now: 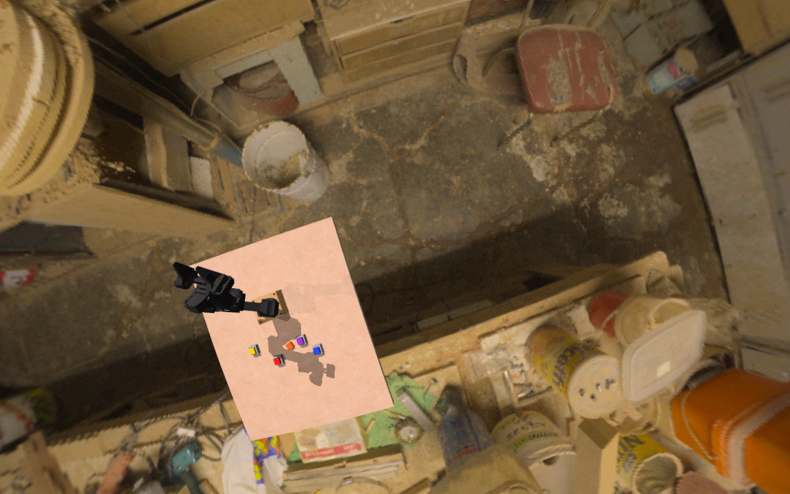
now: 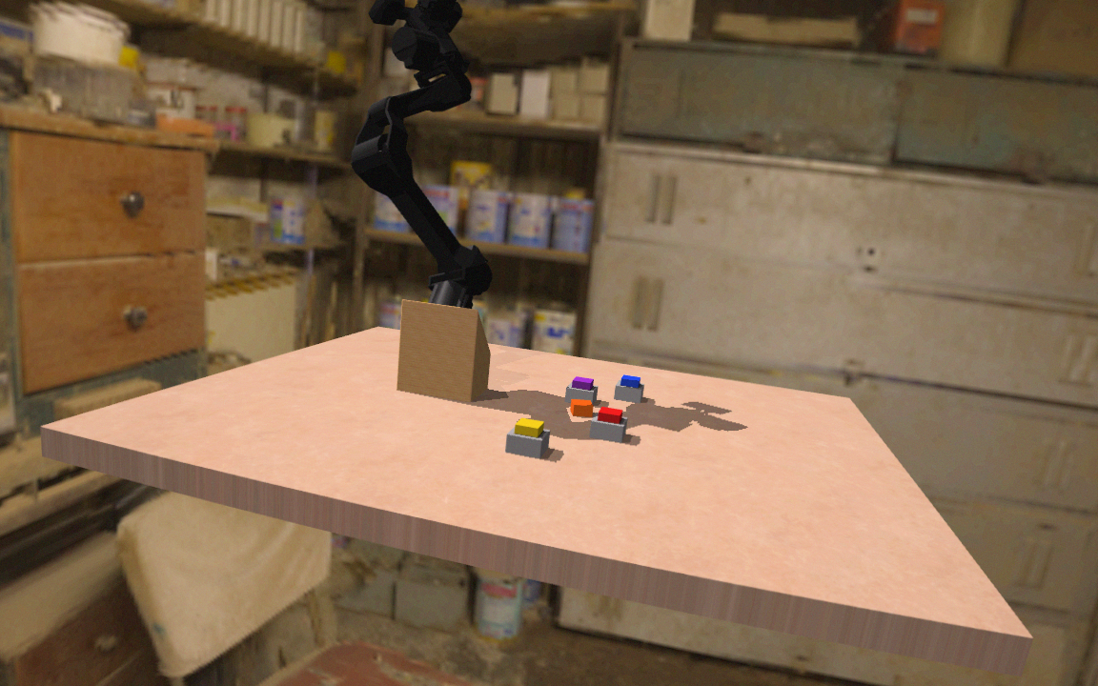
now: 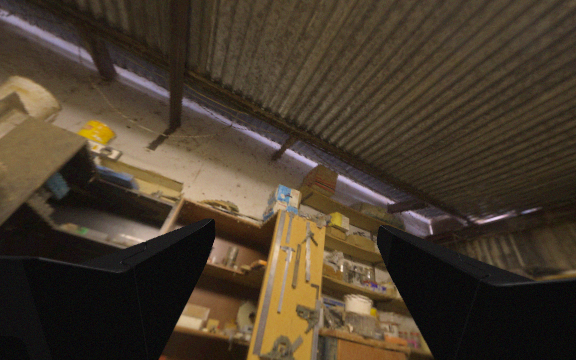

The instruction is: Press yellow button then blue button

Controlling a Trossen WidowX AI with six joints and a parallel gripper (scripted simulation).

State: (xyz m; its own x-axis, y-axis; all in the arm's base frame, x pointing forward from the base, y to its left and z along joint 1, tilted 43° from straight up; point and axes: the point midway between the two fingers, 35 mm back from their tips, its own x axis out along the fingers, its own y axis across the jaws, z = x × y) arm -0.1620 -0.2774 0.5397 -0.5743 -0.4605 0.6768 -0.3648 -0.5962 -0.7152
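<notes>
The yellow button is 450 mm ahead of my gripper tip, 350 mm to the right of it and 690 mm below it. Also, from my gripper tip: orange block (470 mm ahead, 140 mm to the right, 710 mm below); blue button (520 mm ahead, 10 mm to the left, 690 mm below); purple button (450 mm ahead, 60 mm to the right, 690 mm below).
</notes>
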